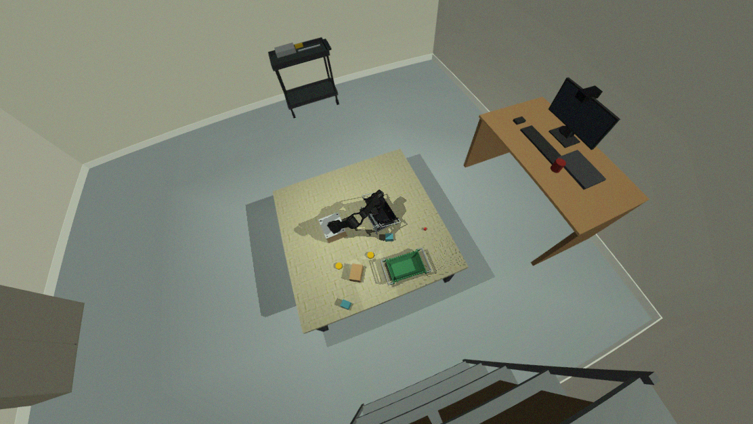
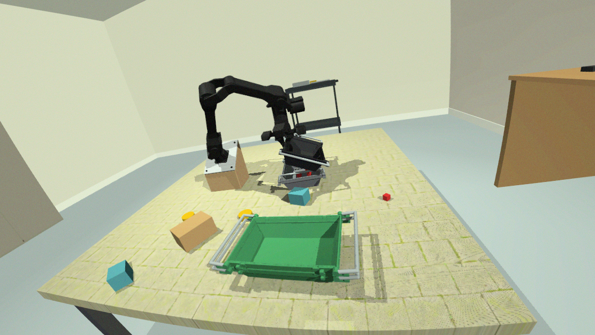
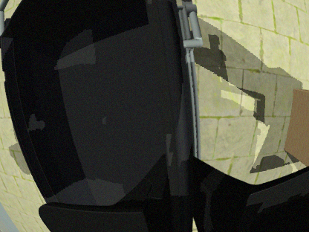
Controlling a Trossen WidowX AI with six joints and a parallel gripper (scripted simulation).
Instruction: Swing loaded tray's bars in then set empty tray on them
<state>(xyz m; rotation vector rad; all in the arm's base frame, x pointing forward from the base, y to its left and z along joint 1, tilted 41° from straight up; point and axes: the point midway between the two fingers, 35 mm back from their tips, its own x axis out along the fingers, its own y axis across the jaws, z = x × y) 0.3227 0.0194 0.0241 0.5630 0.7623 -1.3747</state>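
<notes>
Right now the black tray is 8 cm ahead of my gripper tip and 1 cm to the left of it. From my gripper tip the other things lie so: tan box (38 cm to the right, 27 cm behind, 10 cm below).
</notes>
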